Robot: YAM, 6 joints.
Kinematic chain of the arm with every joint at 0, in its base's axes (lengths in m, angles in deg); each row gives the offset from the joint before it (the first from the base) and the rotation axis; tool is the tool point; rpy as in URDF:
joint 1: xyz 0 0 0.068 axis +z
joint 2: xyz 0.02 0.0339 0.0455 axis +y
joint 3: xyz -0.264 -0.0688 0 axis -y
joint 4: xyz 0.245 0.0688 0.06 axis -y
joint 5: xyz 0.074 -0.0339 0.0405 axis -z
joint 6: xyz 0.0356 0 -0.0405 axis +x
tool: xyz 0 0 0 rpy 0 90 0
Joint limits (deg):
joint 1: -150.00..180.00
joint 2: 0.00..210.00
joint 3: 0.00..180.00
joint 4: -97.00..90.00
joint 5: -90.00..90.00
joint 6: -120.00..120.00
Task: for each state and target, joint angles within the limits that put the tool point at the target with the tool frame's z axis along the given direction. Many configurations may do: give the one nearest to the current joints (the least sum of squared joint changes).
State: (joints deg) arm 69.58 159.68 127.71 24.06 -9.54 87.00
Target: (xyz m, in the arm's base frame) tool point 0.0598 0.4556 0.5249 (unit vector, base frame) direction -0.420 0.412 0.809
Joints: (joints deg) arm 80.38 131.61 145.46 53.60 -28.87 87.00
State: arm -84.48 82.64 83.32 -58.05 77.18 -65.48
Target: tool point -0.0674 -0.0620 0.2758 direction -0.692 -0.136 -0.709
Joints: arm -126.80 32.70 43.40 -64.26 28.20 -65.48
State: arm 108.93 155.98 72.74 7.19 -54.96 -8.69
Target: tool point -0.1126 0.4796 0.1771 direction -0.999 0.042 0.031
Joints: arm 99.15 133.46 85.87 56.38 -78.30 -8.69
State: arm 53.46 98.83 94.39 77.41 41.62 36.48
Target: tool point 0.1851 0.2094 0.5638 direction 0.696 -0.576 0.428
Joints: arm 55.11 99.17 109.14 89.89 64.24 36.48
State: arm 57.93 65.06 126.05 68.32 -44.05 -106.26
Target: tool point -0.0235 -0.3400 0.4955 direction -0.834 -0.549 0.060
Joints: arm 91.11 27.39 111.05 89.91 -57.59 -106.26
